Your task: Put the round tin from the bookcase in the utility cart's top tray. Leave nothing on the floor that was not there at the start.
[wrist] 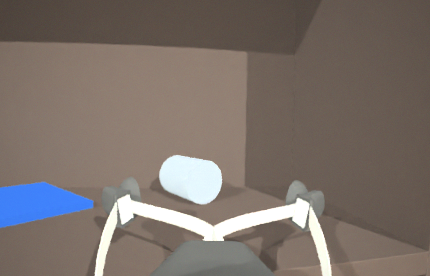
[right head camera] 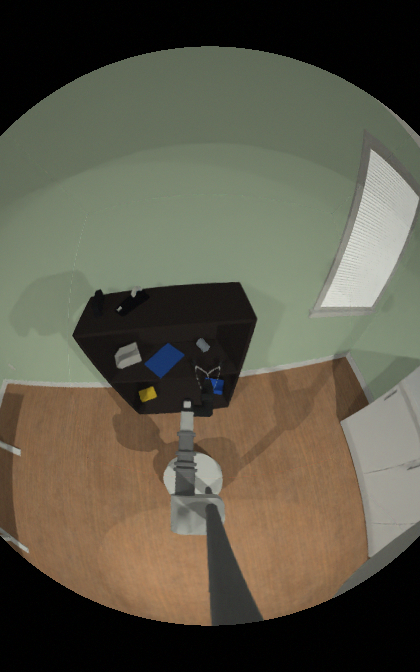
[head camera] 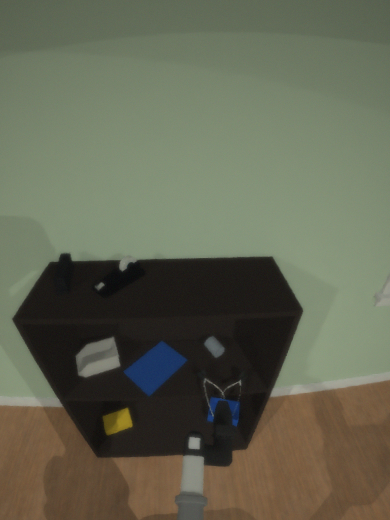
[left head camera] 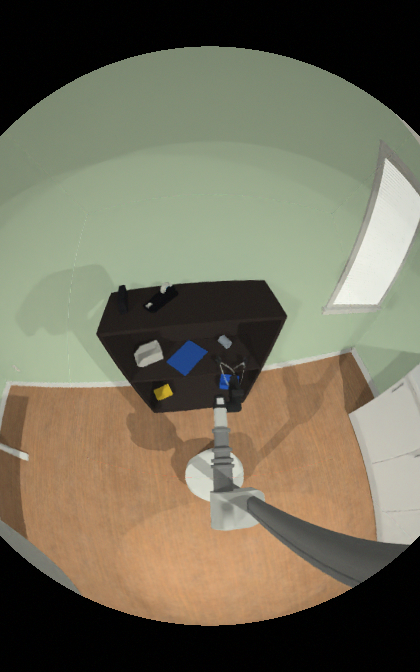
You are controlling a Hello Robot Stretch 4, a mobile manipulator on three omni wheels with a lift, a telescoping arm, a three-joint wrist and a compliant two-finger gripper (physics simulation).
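Frame: origin at the robot's base, x ahead, y left, z up, level; metres.
Seen in the pictures: gripper, fingertip midpoint: [wrist: 213,195] [head camera: 222,370].
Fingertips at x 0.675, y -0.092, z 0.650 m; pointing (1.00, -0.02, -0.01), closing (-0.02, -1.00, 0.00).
Note:
Offsets run from my fingertips to a thing's top centre. "*": to the spot under its first point.
The round tin {0.115 m ahead, 0.030 m left, 0.022 m up} [head camera: 214,346] [left head camera: 225,342] [right head camera: 202,345] [wrist: 191,179], a pale blue-grey cylinder, lies on its side on the upper inner shelf of the dark bookcase [head camera: 165,317] [left head camera: 195,327] [right head camera: 170,329], toward the right. In the wrist view one round end faces the camera and points a little to the right. My gripper [head camera: 222,376] [left head camera: 231,362] [right head camera: 207,369] [wrist: 213,195] is open and empty at the front of that shelf. The tin lies beyond the fingertips, apart from them, a little left of the middle between them. The utility cart does not show.
A flat blue object {0.019 m ahead, 0.262 m left, 0.025 m down} [head camera: 156,368] [wrist: 42,202] lies left of the tin, with a grey-white box {* 0.029 m ahead, 0.503 m left, 0.020 m down} [head camera: 98,357] farther left. A yellow object {0.002 m back, 0.507 m left, 0.532 m down} [head camera: 117,421] and a blue one [head camera: 231,419] are in the lower compartment. Black items {0.035 m ahead, 0.349 m left, 0.453 m up} [head camera: 120,280] {0.027 m ahead, 0.525 m left, 0.437 m up} [head camera: 64,272] sit on the bookcase top. White cabinets [left head camera: 395,450] stand at the right.

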